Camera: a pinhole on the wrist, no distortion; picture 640 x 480 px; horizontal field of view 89.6 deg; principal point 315.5 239.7 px. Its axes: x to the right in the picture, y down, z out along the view. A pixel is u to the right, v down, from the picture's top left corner.
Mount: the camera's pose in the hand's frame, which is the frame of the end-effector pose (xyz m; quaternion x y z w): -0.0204 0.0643 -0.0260 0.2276 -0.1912 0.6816 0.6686
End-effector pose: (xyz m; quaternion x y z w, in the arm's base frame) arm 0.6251 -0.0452 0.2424 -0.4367 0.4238 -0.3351 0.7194
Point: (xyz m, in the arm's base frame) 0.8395 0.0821 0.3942
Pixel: 381 305
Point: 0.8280 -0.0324 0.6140
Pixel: 223 274
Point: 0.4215 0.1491 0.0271
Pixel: behind the camera
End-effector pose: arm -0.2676 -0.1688 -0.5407 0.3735 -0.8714 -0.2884 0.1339
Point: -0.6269 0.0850 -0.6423
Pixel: outside the picture
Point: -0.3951 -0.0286 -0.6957
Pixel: 525 253
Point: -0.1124 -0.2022 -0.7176
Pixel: 53 352
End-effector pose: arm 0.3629 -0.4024 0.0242 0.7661 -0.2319 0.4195 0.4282
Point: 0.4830 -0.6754 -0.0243
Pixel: 496 208
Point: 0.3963 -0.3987 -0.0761
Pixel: 128 373
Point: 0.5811 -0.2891 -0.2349
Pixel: 26 342
